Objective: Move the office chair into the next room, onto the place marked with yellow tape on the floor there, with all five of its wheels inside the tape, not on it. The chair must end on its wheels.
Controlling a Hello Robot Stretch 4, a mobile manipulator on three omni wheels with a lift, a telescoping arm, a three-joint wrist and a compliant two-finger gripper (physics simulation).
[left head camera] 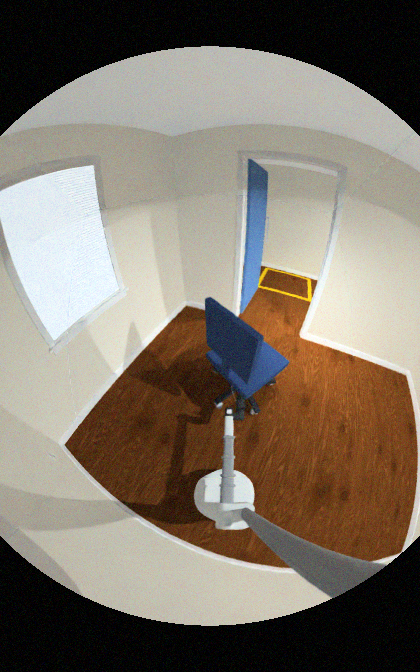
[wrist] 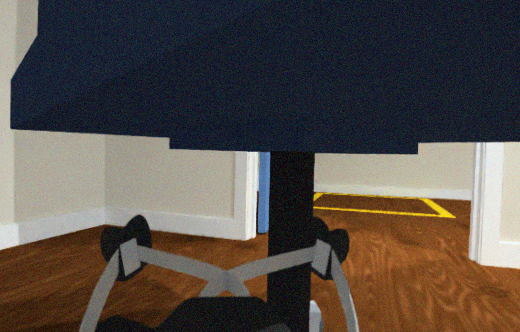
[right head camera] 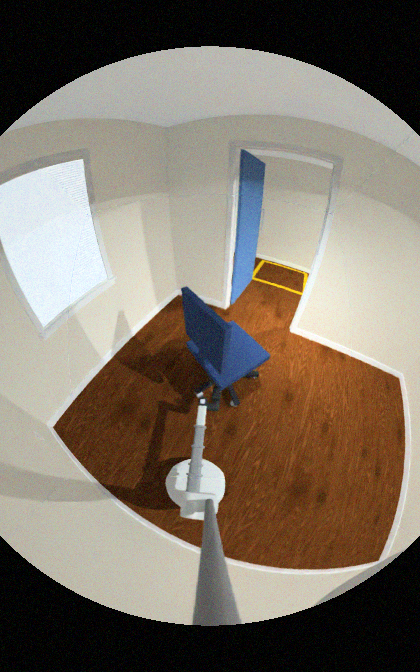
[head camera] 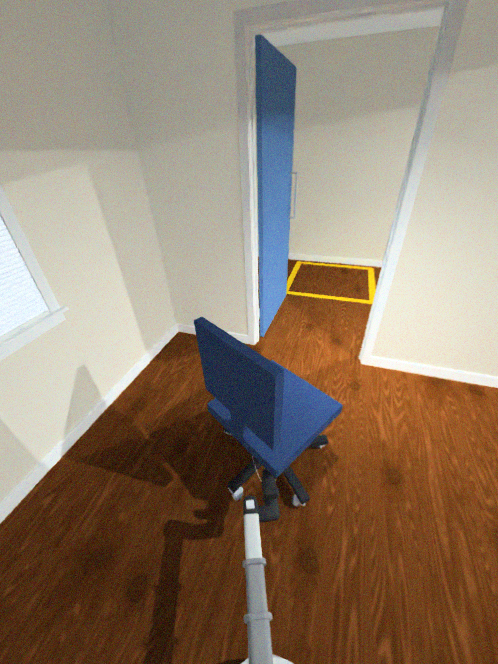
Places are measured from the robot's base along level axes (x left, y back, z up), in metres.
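Pixels of known places: gripper, fingertip midpoint: (wrist: 228, 236).
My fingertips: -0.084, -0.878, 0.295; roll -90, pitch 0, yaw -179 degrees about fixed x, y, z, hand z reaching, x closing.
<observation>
Behind a point stands the place of what it marks, as x, y, z.
The blue office chair (head camera: 308, 407) @(-0.317, -0.963, 0.442) (left head camera: 267, 362) (right head camera: 245, 355) @(-0.289, -0.940, 0.441) (wrist: 280, 90) @(-0.105, -0.760, 0.382) stands upright on its wheels in this room, before the doorway, its backrest on the left. My gripper (wrist: 228, 236) @(-0.084, -0.878, 0.295) is open, low down beneath the seat. Its fingertips are apart, and the chair's black post (wrist: 291, 200) @(-0.148, -0.976, 0.310) shows between them, nearer the right one; I cannot tell whether they touch it. In the head camera view the seat and backrest hide most of the gripper. The yellow tape rectangle (head camera: 329, 297) @(-1.093, -2.907, -0.027) (left head camera: 284, 293) (right head camera: 278, 285) @(-1.091, -2.911, -0.025) (wrist: 378, 212) @(-1.112, -2.892, -0.031) lies on the floor beyond the doorway.
A blue door (head camera: 276, 187) @(-0.380, -2.536, 1.213) (left head camera: 256, 225) (right head camera: 247, 220) @(-0.349, -2.467, 1.134) (wrist: 263, 200) @(-0.222, -2.206, 0.140) stands open at the doorway's left side. The white right door jamb (head camera: 410, 198) @(-1.025, -1.726, 1.232) borders the opening. A wall with a window (left head camera: 60, 250) (right head camera: 55, 240) @(1.158, -1.103, 1.376) is on the left.
</observation>
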